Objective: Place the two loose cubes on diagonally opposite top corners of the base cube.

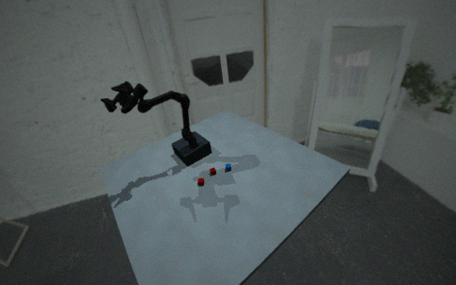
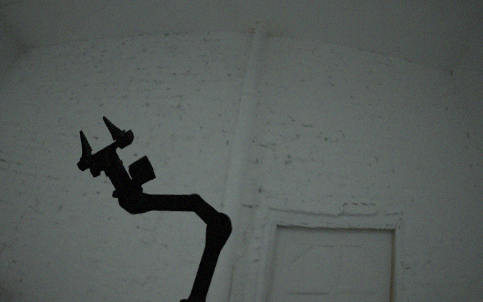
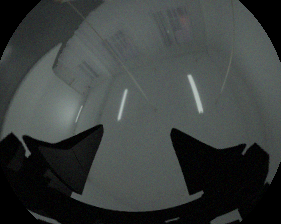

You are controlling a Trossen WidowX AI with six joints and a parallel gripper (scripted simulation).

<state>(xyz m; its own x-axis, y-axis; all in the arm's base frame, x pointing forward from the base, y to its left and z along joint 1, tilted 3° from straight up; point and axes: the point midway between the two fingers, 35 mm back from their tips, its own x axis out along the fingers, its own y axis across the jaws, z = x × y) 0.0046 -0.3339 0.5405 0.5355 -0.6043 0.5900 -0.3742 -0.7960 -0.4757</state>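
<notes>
The blue cube is 62 cm below my gripper tip, 48 cm to the left of it and 26 cm ahead of it.
</notes>
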